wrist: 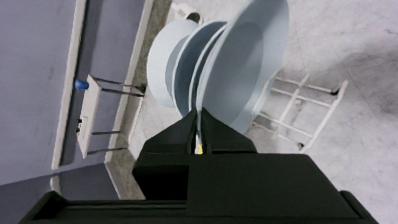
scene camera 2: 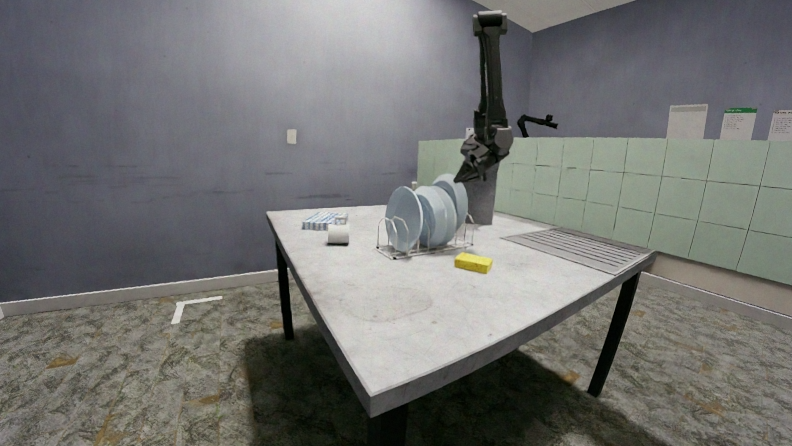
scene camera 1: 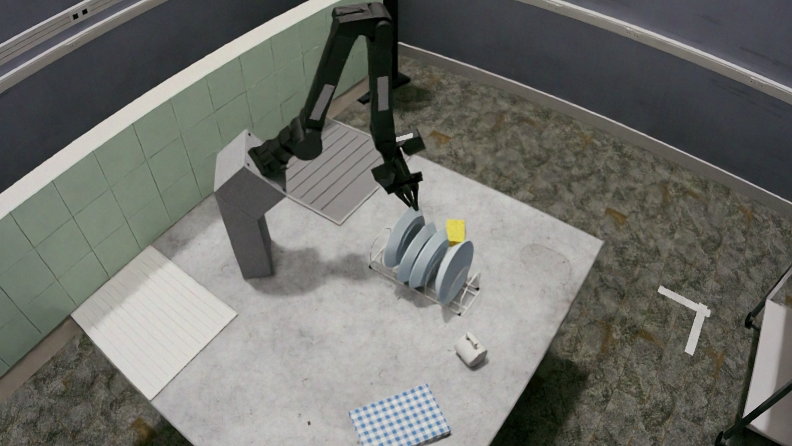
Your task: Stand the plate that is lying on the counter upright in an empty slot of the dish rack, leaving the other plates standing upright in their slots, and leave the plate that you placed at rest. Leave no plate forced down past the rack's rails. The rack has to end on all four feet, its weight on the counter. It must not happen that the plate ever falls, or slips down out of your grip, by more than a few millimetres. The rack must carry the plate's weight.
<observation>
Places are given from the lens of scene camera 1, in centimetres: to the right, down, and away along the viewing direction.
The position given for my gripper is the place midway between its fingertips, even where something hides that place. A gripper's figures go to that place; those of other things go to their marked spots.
my gripper (scene camera 1: 416, 211): 6, -3, 150
white mug (scene camera 1: 473, 354): 21, 35, 136
</observation>
